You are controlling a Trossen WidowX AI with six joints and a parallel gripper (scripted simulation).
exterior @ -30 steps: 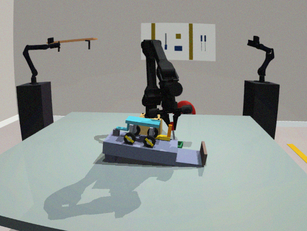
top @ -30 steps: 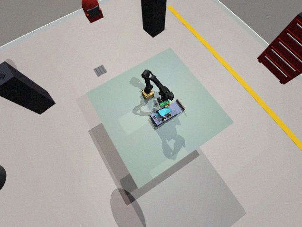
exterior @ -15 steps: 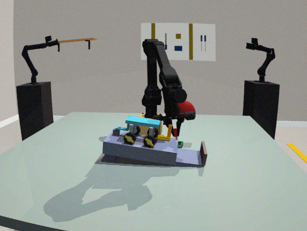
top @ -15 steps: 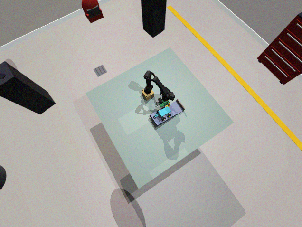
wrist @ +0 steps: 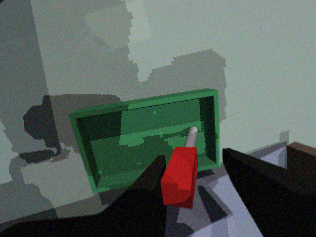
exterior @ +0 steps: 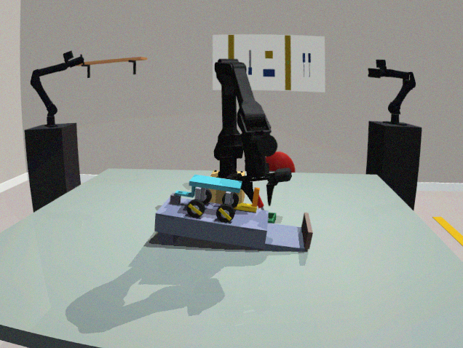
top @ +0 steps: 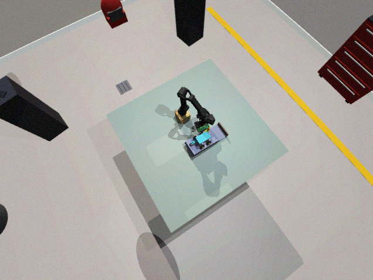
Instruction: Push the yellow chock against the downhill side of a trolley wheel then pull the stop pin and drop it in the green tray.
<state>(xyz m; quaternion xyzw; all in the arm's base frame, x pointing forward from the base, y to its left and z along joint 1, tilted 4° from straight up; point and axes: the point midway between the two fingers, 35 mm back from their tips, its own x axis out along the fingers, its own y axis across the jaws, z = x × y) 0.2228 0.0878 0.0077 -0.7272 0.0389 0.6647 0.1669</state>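
My gripper tip is now 70 mm short of the yellow chock, 50 mm to the left of it and 30 mm below it. The rest, counted from my gripper tip: red-headed stop pin: right at my gripper tip; then brown end stop: 140 mm ahead, 100 mm to the left, 20 mm below; then purple ramp: 110 mm ahead, 140 mm to the right.
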